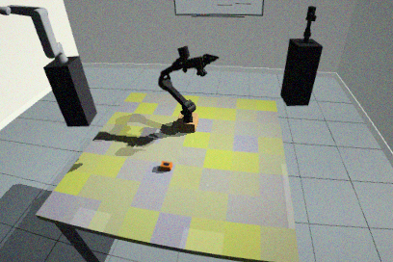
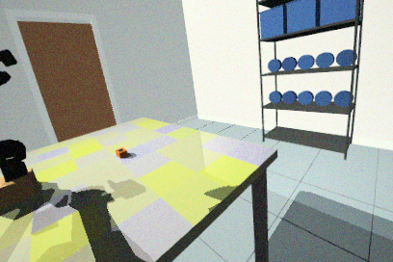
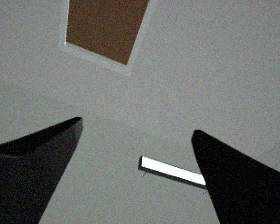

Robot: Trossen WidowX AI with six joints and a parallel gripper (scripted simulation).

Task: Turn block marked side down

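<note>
Right now the orange block is 520 mm below my gripper tip, 320 mm ahead of it and 310 mm to the right of it.
</note>
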